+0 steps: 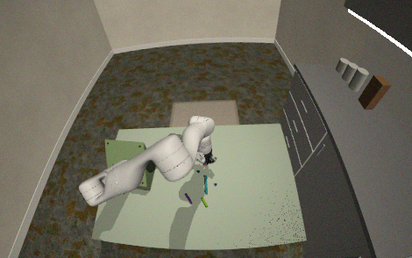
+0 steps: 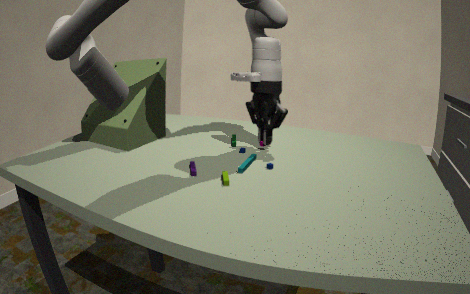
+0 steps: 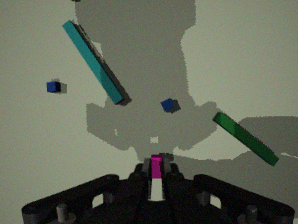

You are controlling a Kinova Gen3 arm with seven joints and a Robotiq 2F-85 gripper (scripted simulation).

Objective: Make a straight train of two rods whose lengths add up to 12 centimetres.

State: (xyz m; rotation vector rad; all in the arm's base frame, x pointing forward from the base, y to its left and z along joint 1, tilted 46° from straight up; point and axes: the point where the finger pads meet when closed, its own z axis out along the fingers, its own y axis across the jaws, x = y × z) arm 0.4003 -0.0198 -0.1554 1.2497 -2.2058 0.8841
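Right now my hand is 20 mm above the magenta rod. From my hand the other things lie so: purple rod: 200 mm to the right, 80 mm behind, 30 mm below; then green rod: 90 mm behind, 30 mm below, 20 mm to the left; then turquoise rod: 120 mm to the right, 30 mm below.
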